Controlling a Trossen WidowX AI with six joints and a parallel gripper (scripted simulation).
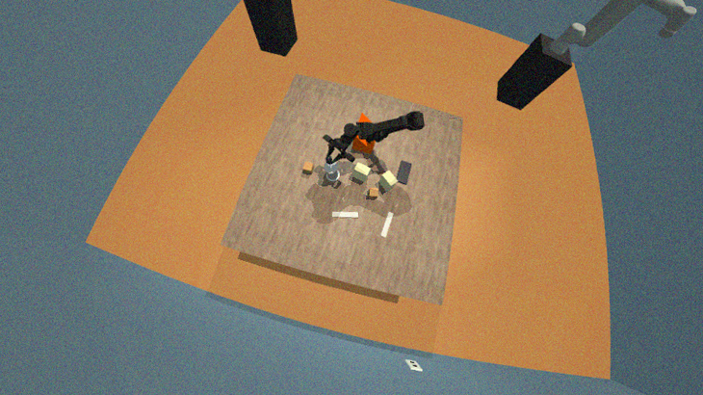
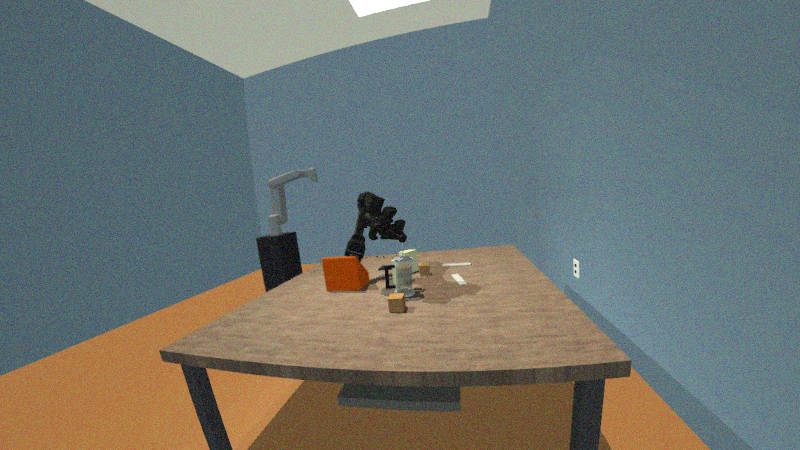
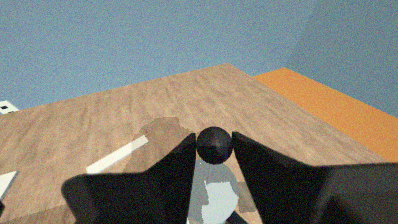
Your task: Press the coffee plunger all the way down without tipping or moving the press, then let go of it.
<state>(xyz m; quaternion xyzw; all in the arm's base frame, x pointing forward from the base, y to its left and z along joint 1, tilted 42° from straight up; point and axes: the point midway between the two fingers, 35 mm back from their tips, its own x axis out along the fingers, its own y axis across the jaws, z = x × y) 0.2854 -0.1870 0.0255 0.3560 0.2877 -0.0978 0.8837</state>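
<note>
The coffee press lies 30 mm behind my gripper tip and 110 mm below it. The rest, counted from my gripper tip: dark flat slab 200 mm behind, 420 mm to the left, 230 mm below.
</note>
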